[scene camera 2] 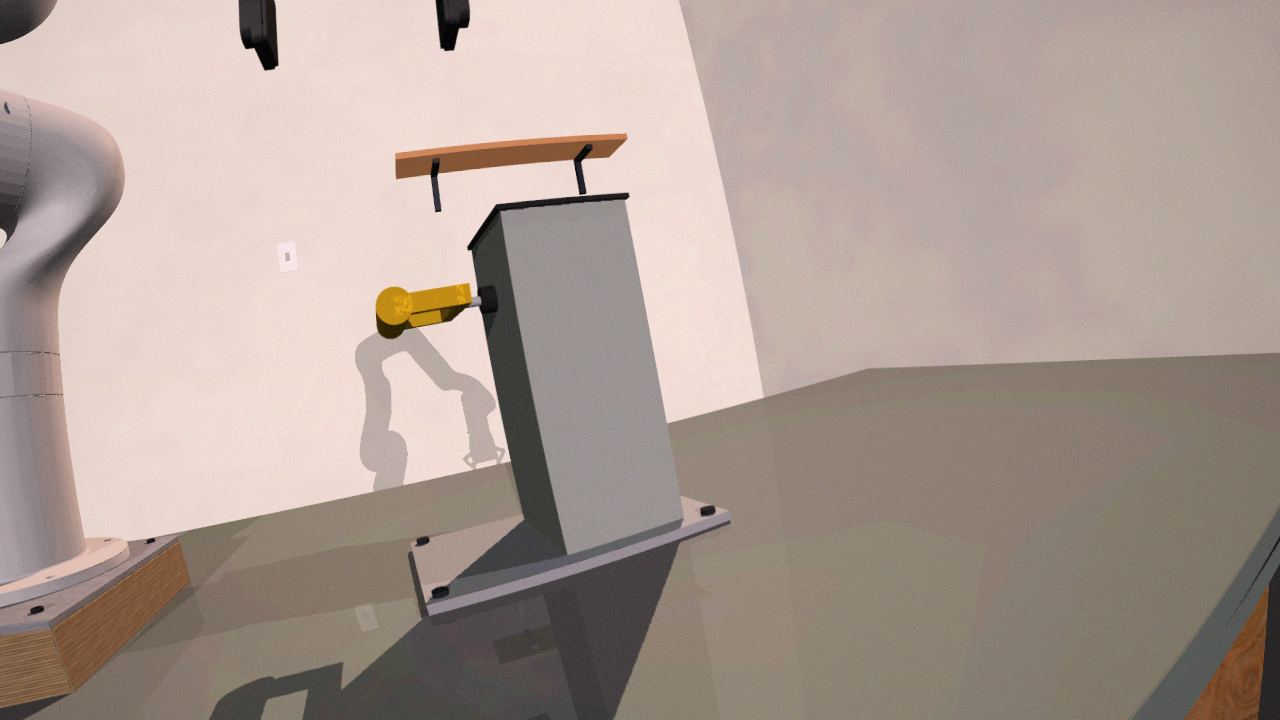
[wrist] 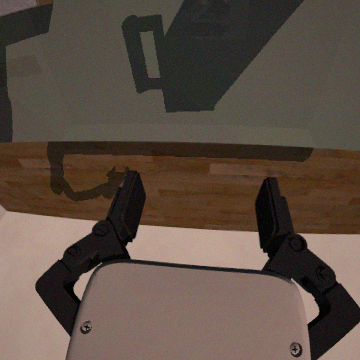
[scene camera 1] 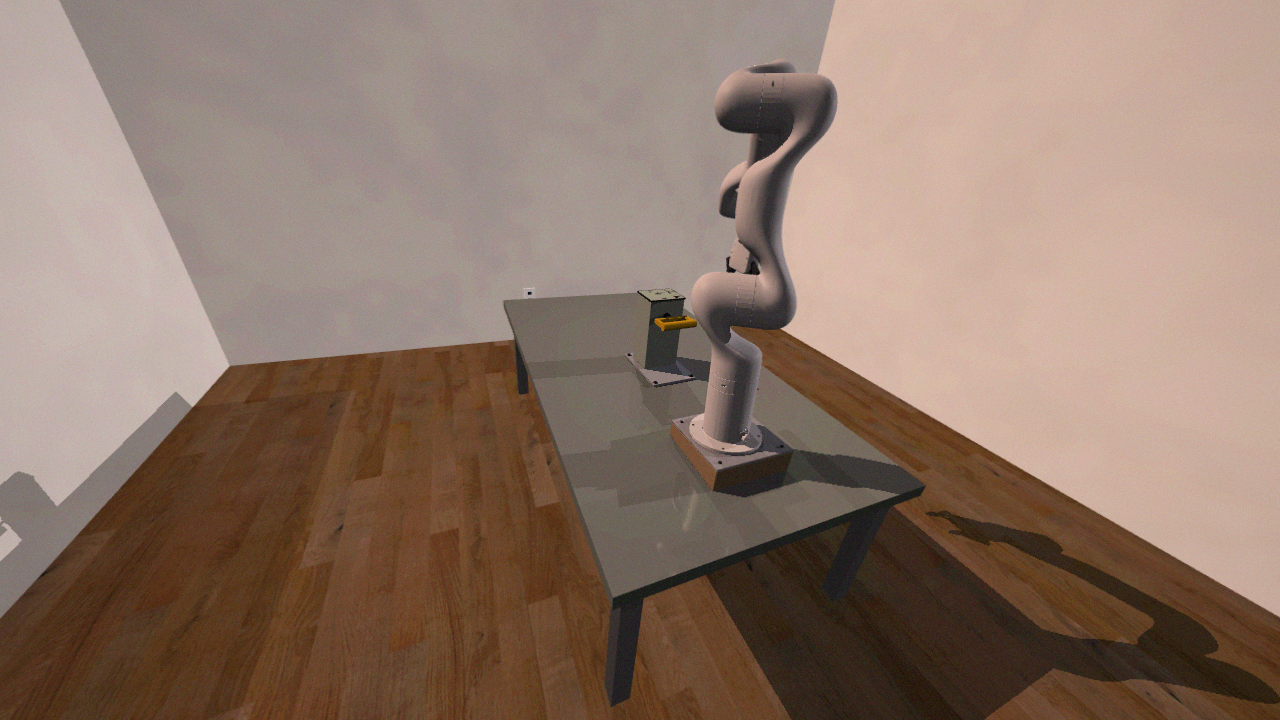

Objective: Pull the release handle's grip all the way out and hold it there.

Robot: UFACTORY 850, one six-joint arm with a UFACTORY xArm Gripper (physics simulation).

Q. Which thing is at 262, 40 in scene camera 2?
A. My gripper.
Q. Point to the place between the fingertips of my gripper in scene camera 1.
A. At 736, 288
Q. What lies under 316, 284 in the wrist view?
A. My gripper.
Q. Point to a yellow release handle grip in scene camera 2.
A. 397, 310
